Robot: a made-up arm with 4 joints.
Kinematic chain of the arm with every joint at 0, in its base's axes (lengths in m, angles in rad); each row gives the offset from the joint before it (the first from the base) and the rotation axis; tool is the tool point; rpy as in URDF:
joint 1: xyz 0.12 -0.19 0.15 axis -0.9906 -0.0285 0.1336
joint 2: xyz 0 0.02 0.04 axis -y
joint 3: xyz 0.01 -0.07 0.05 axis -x
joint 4: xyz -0.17 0.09 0 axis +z
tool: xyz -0.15 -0.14 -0.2 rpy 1.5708 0 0
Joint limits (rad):
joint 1: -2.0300..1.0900
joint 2: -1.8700..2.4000
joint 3: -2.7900..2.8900
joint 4: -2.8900..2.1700
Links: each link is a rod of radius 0.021 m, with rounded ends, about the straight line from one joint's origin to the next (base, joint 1, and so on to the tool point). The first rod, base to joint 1, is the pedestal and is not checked.
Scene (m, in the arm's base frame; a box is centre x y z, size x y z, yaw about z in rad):
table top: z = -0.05
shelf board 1: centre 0.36 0.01 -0 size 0.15 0.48 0.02 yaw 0.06
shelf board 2: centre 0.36 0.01 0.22 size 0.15 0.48 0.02 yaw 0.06
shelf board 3: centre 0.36 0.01 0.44 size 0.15 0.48 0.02 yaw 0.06
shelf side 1: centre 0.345 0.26 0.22 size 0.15 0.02 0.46 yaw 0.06
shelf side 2: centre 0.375 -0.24 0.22 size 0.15 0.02 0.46 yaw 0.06
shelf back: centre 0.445 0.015 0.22 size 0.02 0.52 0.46 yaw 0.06
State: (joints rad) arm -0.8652 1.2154 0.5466 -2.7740
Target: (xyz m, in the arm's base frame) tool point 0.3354 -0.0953 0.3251
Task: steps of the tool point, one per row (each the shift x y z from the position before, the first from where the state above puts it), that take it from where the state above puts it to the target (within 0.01 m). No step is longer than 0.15 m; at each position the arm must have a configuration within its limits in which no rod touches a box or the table.
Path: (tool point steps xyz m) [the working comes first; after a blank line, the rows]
Joints at the target: -1.3104 1.6540 0.0756 -2.5510
Straight joint move there: touches shelf board 2.

1: -0.0578 0.0793 0.0252
2: -0.0868 0.0641 -0.0014
3: -0.1046 0.0355 -0.0159
4: -0.1092 0.0033 -0.0146
5: -0.1014 -0.0229 0.0001
6: 0.0634 0.0217 0.0201
7: 0.0754 0.0121 0.0396
8: 0.0823 -0.0105 0.0532
9: 0.0828 -0.0415 0.0541
10: 0.0759 -0.0727 0.0386
11: 0.0623 -0.0944 0.0077

